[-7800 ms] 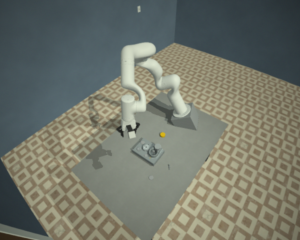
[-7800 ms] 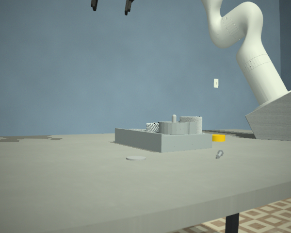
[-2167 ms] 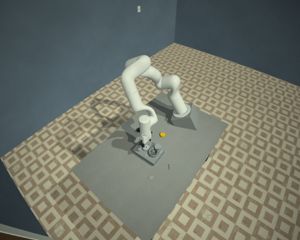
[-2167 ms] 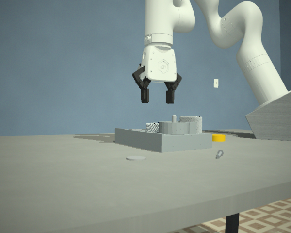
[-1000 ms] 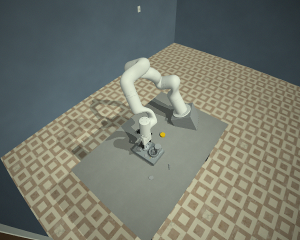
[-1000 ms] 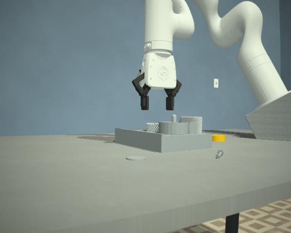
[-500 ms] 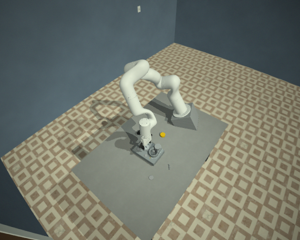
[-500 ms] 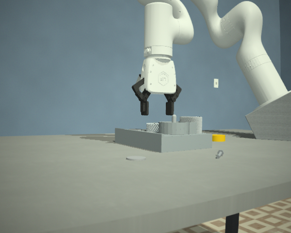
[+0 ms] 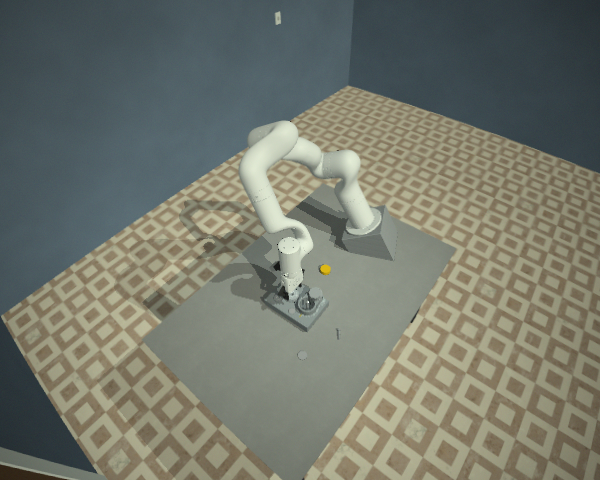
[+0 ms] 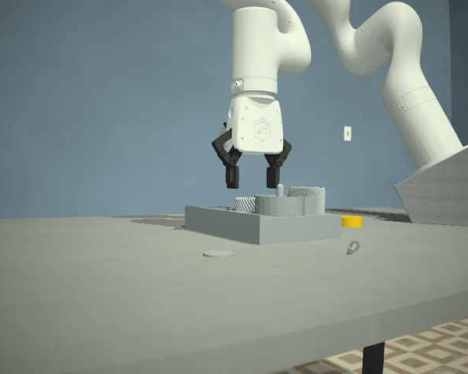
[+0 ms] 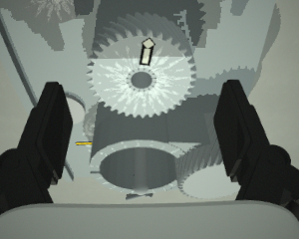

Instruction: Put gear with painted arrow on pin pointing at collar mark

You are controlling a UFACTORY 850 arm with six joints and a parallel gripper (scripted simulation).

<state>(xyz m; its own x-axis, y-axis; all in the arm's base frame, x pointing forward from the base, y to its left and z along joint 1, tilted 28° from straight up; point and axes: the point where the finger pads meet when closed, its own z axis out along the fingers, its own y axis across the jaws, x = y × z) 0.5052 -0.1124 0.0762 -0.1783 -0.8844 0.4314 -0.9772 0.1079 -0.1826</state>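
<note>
Now: the gear 40 mm below my hand. Round my hand: flat grey disc: 210 mm ahead, 160 mm to the left, 90 mm below; small bolt: 260 mm to the left, 80 mm below, 50 mm ahead; yellow puck: 230 mm behind, 80 mm below, 60 mm to the left.
</note>
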